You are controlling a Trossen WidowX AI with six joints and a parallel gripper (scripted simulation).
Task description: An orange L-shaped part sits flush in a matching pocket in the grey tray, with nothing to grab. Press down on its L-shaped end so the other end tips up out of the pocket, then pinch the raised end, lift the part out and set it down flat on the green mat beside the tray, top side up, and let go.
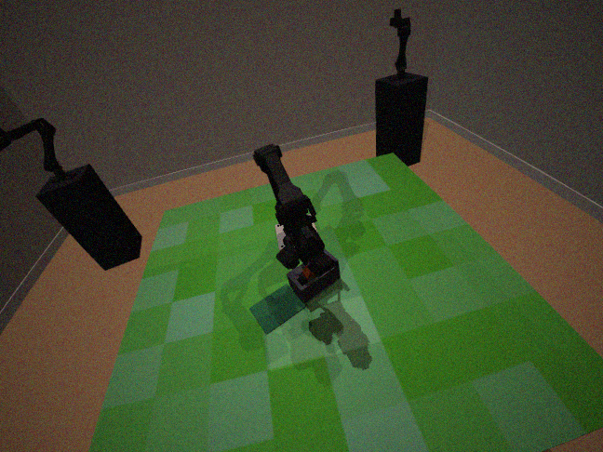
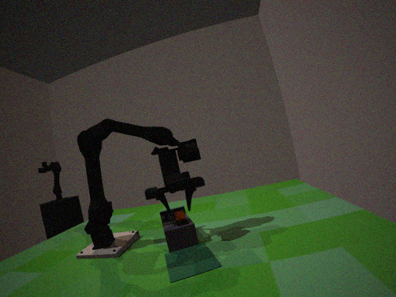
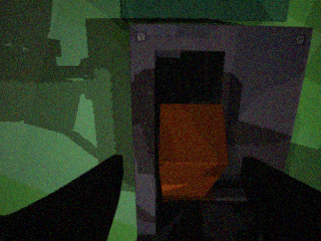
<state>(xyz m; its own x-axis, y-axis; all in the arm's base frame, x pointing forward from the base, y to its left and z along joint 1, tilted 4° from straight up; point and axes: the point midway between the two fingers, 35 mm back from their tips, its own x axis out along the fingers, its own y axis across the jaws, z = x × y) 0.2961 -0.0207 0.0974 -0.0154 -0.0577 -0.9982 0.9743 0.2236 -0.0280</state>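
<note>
The orange L-shaped part is 5 cm below my gripper tip, 3 cm to the left of it and 3 cm behind it. From my gripper tip the other things lie so: green mat: 14 cm to the right, 10 cm below, 2 cm ahead.
</note>
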